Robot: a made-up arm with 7 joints. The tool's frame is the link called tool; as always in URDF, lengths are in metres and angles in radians. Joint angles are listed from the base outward.
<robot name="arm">
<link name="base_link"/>
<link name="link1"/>
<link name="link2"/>
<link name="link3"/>
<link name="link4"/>
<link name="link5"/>
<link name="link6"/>
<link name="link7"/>
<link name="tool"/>
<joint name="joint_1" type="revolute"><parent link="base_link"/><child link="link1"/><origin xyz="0 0 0.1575"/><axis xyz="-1 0 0"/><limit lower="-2.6" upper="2.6"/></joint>
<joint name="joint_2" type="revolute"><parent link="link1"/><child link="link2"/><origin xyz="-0.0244 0.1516 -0.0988"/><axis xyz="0 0 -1"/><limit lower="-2.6" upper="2.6"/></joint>
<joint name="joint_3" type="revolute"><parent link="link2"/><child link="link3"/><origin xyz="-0.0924 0.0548 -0.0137"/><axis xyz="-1 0 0"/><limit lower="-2.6" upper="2.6"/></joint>
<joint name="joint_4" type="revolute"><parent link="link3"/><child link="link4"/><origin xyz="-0.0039 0.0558 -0.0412"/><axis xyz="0 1 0"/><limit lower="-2.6" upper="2.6"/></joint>
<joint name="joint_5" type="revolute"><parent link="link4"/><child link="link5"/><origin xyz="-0.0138 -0.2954 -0.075"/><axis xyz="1 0 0"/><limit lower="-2.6" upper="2.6"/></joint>
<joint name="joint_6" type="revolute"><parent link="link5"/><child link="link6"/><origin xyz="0.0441 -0.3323 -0.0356"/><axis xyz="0 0 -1"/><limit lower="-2.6" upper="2.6"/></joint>
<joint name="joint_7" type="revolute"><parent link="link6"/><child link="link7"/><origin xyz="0.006 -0.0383 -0.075"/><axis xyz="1 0 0"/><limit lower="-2.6" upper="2.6"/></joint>
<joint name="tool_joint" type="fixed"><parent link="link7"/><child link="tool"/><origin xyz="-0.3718 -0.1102 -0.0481"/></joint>
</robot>
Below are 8 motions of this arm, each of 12 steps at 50 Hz.
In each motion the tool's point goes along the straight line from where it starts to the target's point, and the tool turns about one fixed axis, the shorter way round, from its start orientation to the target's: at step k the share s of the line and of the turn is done. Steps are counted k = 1, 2, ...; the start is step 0. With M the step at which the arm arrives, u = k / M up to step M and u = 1 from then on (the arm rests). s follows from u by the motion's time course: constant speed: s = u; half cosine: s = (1 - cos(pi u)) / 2; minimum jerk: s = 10 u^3 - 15 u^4 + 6 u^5.
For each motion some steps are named. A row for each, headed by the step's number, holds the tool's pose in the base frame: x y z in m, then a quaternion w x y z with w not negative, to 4 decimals.
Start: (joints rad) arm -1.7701 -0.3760 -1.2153 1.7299 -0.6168 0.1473 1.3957
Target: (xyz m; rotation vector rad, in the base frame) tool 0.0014 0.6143 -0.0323 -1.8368 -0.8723 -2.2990
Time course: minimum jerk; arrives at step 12
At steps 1, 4, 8, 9, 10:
1: 0.0106 0.6254 -0.0299 0.0713 -0.5464 -0.3633 -0.7513
4: 0.0087 0.6231 -0.0304 0.0641 -0.5575 -0.3472 -0.7513
8: 0.0033 0.6166 -0.0318 0.0436 -0.5877 -0.3010 -0.7498
9: 0.0024 0.6155 -0.0320 0.0399 -0.5930 -0.2924 -0.7492
10: 0.0017 0.6147 -0.0322 0.0374 -0.5963 -0.2869 -0.7488

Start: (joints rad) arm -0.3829 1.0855 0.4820 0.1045 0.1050 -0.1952 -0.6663
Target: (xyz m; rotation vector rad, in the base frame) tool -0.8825 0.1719 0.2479 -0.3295 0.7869 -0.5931
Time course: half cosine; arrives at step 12
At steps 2, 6, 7, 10, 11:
2: -0.8750 0.1424 0.2705 0.8543 -0.2374 0.3517 -0.3002
6: -0.8785 0.1561 0.2600 0.8615 -0.2005 0.3633 -0.2927
7: -0.8795 0.1602 0.2569 0.8634 -0.1894 0.3667 -0.2903
10: -0.8820 0.1698 0.2495 0.8673 -0.1632 0.3743 -0.2847
11: -0.8824 0.1714 0.2483 0.8679 -0.1589 0.3756 -0.2837

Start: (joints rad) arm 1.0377 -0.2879 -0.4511 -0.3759 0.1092 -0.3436 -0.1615
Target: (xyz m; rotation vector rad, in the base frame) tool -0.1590 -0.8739 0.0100 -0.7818 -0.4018 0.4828
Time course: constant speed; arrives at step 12
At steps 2, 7, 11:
2: -0.1153 -0.9126 0.0734 0.8976 -0.3066 -0.0840 0.3054
7: -0.1372 -0.8932 0.0417 0.8897 -0.3416 -0.1387 0.2691
11: -0.1546 -0.8778 0.0163 0.8799 -0.3683 -0.1819 0.2391

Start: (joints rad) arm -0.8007 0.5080 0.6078 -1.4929 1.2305 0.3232 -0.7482
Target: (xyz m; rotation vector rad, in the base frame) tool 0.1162 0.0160 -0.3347 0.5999 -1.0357 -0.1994
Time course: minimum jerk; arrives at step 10
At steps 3, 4, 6, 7, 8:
3: 0.0491 -0.0361 -0.3300 0.8477 0.2205 -0.4614 -0.1408
4: 0.0614 -0.0265 -0.3308 0.8434 0.2320 -0.4663 -0.1322
6: 0.0907 -0.0038 -0.3329 0.8322 0.2588 -0.4775 -0.1117
7: 0.1031 0.0059 -0.3338 0.8271 0.2701 -0.4820 -0.1029
8: 0.1116 0.0124 -0.3344 0.8235 0.2777 -0.4850 -0.0970

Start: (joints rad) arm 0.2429 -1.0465 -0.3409 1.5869 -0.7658 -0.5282 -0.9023
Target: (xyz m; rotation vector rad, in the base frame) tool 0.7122 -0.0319 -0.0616 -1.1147 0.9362 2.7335
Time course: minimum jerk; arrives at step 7
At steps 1, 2, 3, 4, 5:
1: 0.6988 -0.0406 -0.0419 0.0220 -0.3689 0.2765 0.8871
2: 0.7004 -0.0395 -0.0443 0.0220 -0.3678 0.2797 0.8866
3: 0.7035 -0.0376 -0.0488 0.0221 -0.3657 0.2856 0.8855
4: 0.7071 -0.0352 -0.0542 0.0222 -0.3633 0.2926 0.8843
5: 0.7102 -0.0332 -0.0587 0.0223 -0.3612 0.2984 0.8832

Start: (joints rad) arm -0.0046 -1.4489 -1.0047 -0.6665 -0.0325 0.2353 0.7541
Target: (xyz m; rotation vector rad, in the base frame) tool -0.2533 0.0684 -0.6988 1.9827 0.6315 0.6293
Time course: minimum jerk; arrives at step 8
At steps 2, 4, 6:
2: -0.2021 -0.0075 -0.6989 0.5289 0.7637 0.2563 0.2670
4: -0.2247 0.0261 -0.6989 0.5011 0.7836 0.2569 0.2624
6: -0.2474 0.0596 -0.6988 0.4727 0.8026 0.2571 0.2576

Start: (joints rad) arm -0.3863 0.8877 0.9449 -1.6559 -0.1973 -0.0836 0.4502
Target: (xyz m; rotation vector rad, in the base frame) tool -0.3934 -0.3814 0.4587 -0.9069 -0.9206 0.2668
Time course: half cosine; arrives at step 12
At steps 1, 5, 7, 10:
1: -0.4712 -0.4366 0.2952 0.8354 -0.3341 -0.4347 0.0402
5: -0.4432 -0.4167 0.3540 0.8207 -0.3662 -0.4330 0.0705
7: -0.4227 -0.4022 0.3971 0.8088 -0.3891 -0.4311 0.0925
10: -0.3987 -0.3852 0.4476 0.7936 -0.4155 -0.4283 0.1183

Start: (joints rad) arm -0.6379 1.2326 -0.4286 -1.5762 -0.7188 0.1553 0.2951
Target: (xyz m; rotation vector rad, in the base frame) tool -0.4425 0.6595 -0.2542 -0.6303 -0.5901 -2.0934
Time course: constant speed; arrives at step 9
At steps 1, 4, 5, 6, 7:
1: -0.4397 0.5813 -0.3383 0.4350 -0.2241 -0.3158 -0.8129
4: -0.4407 0.6107 -0.3068 0.4315 -0.2348 -0.2861 -0.8227
5: -0.4411 0.6204 -0.2963 0.4302 -0.2383 -0.2761 -0.8258
6: -0.4414 0.6302 -0.2857 0.4289 -0.2417 -0.2661 -0.8287
7: -0.4418 0.6400 -0.2752 0.4275 -0.2452 -0.2561 -0.8316

